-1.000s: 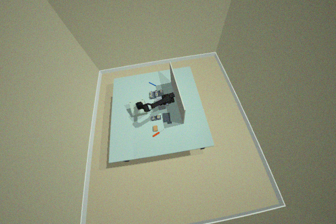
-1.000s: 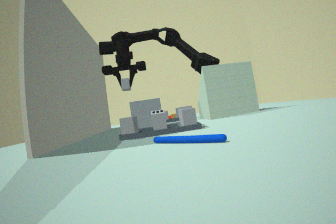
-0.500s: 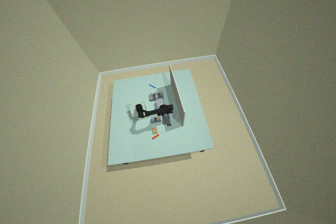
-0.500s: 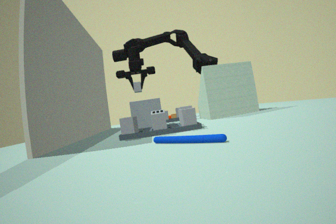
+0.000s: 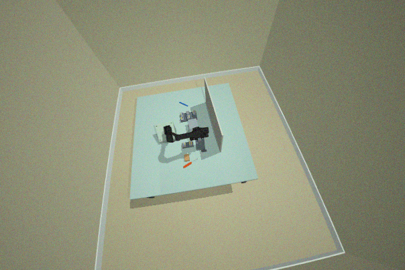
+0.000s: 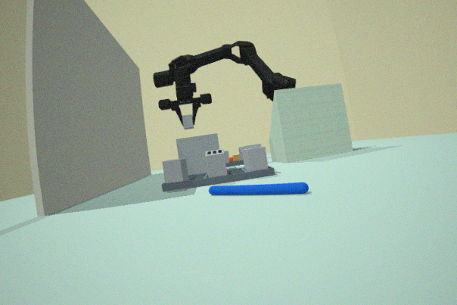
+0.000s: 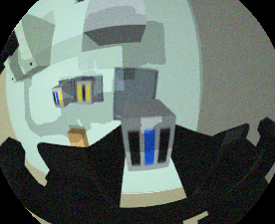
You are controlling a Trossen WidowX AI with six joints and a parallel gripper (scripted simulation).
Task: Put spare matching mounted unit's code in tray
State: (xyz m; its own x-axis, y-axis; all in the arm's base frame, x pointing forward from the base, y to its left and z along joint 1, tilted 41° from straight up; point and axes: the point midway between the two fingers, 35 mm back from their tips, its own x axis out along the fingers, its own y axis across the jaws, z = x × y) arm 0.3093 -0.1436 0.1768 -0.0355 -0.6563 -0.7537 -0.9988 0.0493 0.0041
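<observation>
Now: the dark grey tray 16 cm below my gripper tip. The rest, counted from my gripper tip: partition wall (20 cm ahead, 20 cm to the left, 6 cm above); then mounted unit (2 cm behind, 22 cm to the left, 11 cm below); then tan block (18 cm behind, 11 cm to the right, 15 cm below).
</observation>
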